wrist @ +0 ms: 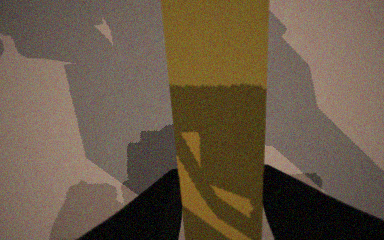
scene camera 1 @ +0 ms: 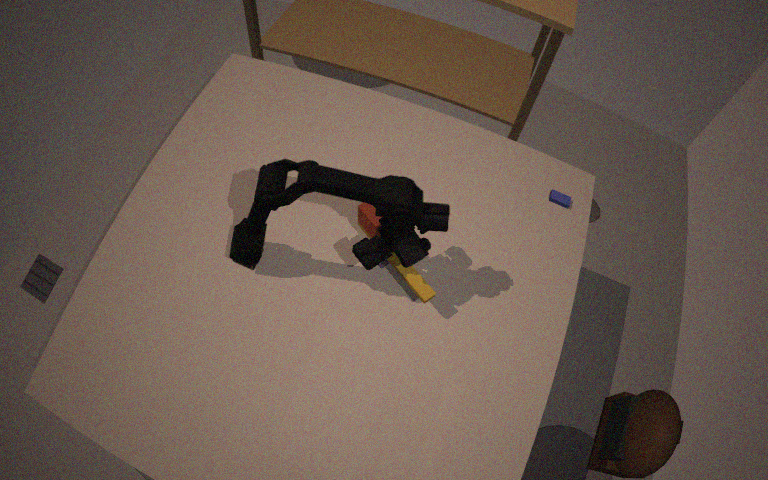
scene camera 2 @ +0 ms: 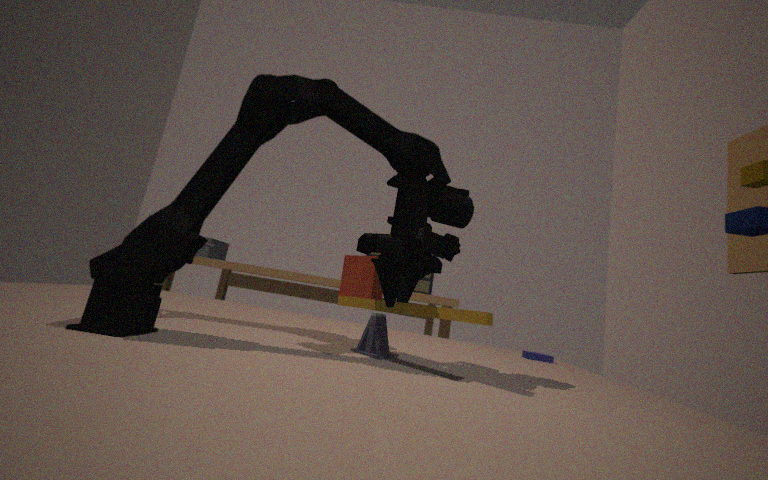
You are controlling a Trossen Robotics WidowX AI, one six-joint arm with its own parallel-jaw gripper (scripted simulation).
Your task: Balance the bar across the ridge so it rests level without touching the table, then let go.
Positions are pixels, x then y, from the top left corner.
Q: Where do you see a yellow bar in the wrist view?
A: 217, 65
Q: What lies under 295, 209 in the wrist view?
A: My gripper.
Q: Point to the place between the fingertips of my gripper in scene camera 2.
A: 395, 308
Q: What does my gripper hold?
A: A yellow bar.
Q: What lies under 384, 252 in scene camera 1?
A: My gripper.
